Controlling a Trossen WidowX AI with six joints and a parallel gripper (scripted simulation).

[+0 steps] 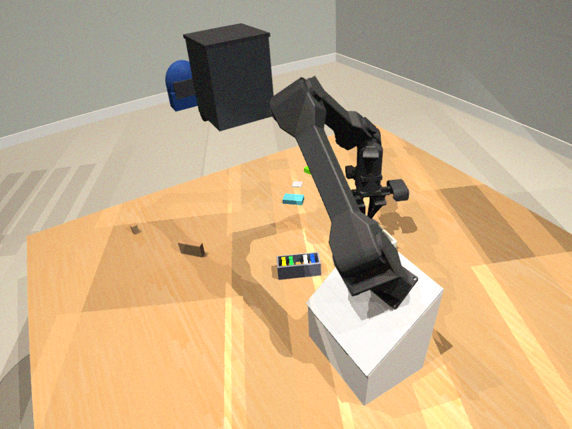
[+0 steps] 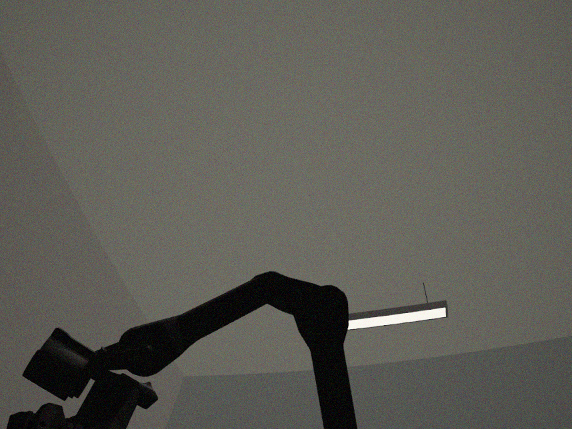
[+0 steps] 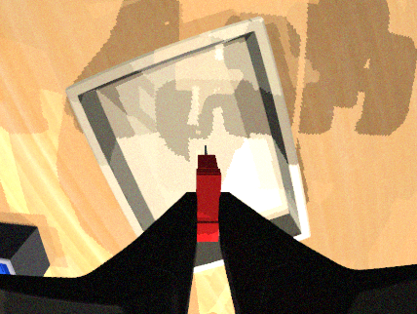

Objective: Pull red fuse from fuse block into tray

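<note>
Right now the red fuse is 10 mm below my gripper tip. The rest, counted from my gripper tip: tray 60 mm below.
</note>
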